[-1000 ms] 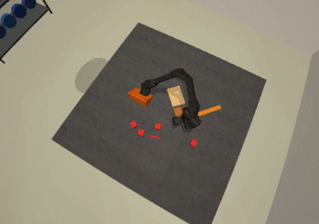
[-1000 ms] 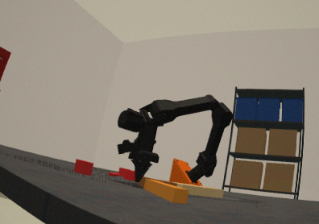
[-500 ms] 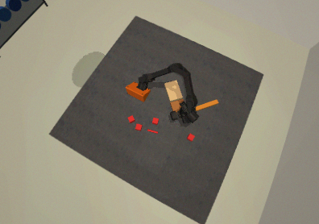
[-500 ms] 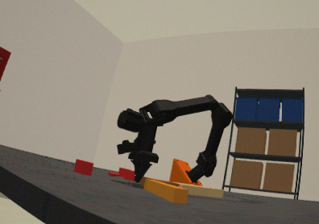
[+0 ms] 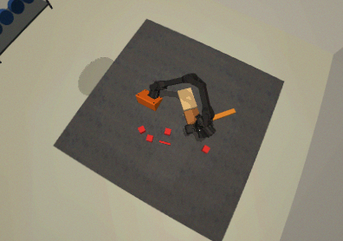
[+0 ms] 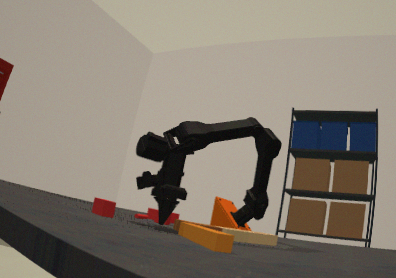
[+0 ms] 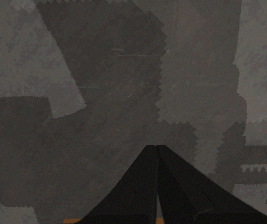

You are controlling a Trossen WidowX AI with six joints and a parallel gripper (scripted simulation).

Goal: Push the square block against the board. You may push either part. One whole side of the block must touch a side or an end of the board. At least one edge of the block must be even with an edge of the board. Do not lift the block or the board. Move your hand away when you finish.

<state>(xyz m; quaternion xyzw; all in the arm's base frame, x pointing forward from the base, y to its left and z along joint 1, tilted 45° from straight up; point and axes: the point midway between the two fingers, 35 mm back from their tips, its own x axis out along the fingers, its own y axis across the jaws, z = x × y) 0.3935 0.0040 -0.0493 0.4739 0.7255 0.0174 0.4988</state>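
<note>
The square block lies 7 cm behind my gripper tip, 6 cm to the left of it and 1 cm above it. Also, from my gripper tip: thin red strip (20 cm to the right, 15 cm behind); orange board (18 cm to the left, 10 cm ahead, 1 cm above).
</note>
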